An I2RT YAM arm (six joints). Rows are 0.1 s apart.
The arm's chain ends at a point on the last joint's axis. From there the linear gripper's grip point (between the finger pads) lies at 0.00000 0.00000 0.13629 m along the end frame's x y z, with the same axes.
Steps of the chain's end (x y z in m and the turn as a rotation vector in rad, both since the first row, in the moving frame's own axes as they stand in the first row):
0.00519, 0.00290, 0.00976, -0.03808, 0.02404, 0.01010
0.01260, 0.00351, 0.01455, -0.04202, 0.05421, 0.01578
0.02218, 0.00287, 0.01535, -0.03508, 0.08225, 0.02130
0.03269, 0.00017, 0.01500, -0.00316, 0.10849, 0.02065
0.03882, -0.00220, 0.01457, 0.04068, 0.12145, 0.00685
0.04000, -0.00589, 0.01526, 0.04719, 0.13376, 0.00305
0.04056, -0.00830, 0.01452, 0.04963, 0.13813, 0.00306
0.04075, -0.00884, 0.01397, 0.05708, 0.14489, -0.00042
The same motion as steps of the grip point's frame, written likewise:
0.00844, 0.00810, 0.00962, -0.03808, 0.02404, 0.01010
0.01994, 0.00929, 0.01423, -0.04202, 0.05421, 0.01578
0.03332, 0.00776, 0.01481, -0.03508, 0.08225, 0.02130
0.04744, 0.00075, 0.01420, -0.00316, 0.10849, 0.02065
0.05535, -0.00767, 0.01345, 0.04068, 0.12145, 0.00685
0.05818, -0.01227, 0.01389, 0.04719, 0.13376, 0.00305
0.05933, -0.01501, 0.01305, 0.04963, 0.13813, 0.00306
0.06042, -0.01659, 0.01232, 0.05708, 0.14489, -0.00042

